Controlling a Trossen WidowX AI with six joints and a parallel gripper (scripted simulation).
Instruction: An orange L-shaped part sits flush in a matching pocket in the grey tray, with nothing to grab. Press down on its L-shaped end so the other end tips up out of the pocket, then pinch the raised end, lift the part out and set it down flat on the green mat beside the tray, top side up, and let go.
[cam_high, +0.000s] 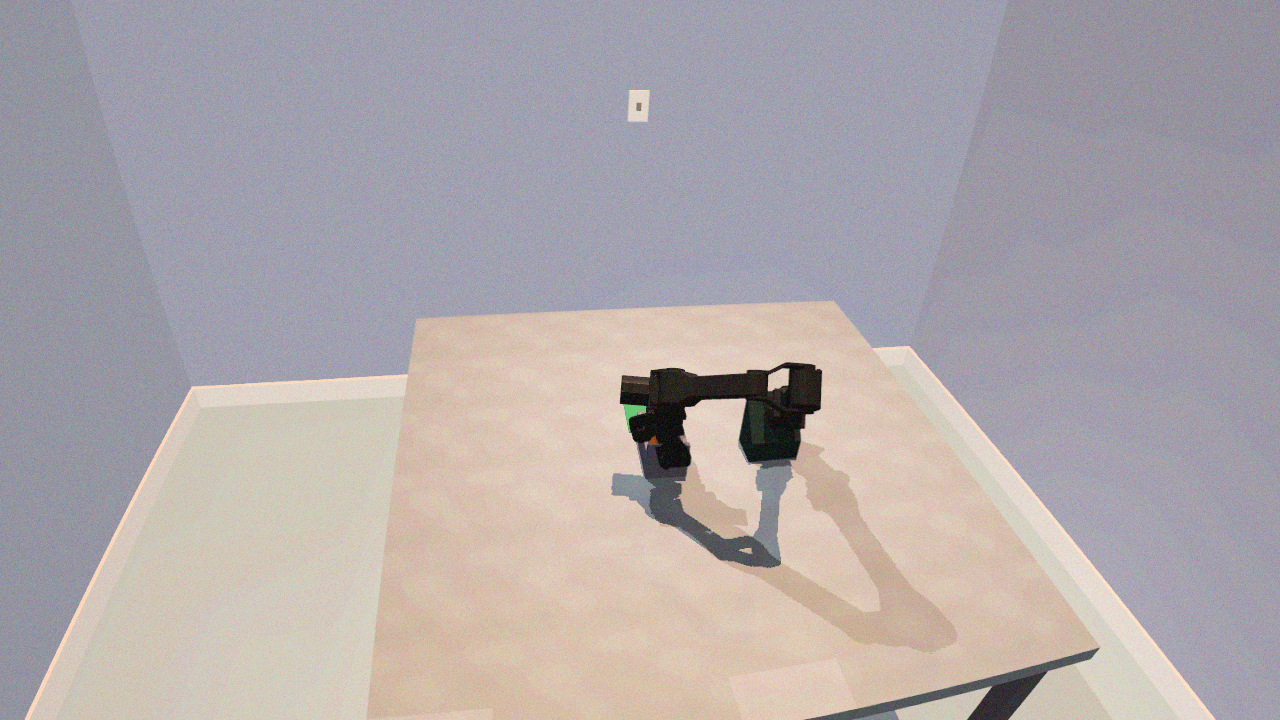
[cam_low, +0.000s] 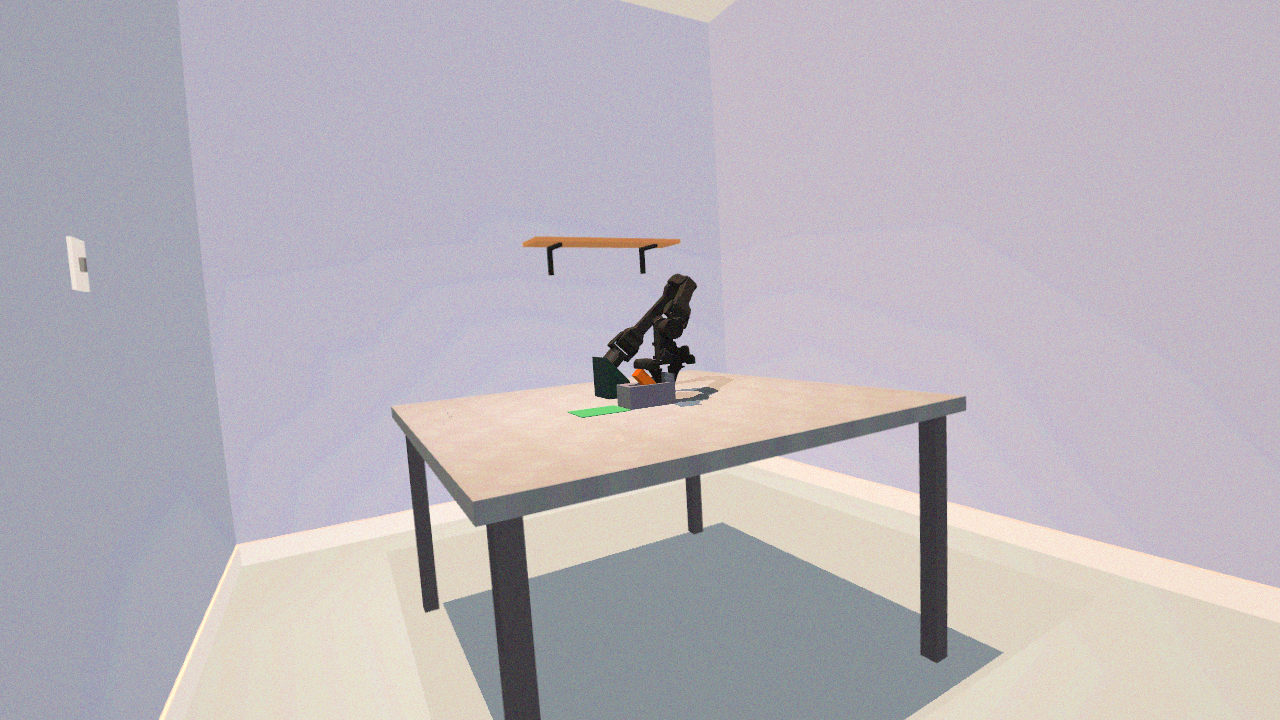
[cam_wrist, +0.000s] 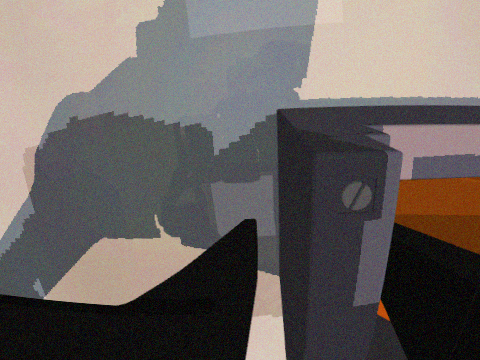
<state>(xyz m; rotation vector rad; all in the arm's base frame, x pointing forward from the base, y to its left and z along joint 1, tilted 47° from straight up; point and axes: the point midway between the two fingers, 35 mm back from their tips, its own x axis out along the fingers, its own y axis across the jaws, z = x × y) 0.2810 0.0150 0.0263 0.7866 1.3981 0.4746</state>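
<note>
Right now the orange L-shaped part is 50 mm to the right of my gripper tip, 10 mm behind it and 10 mm above it. Also, from my gripper tip: green mat: 220 mm to the right, 50 mm below, 40 mm behind.
</note>
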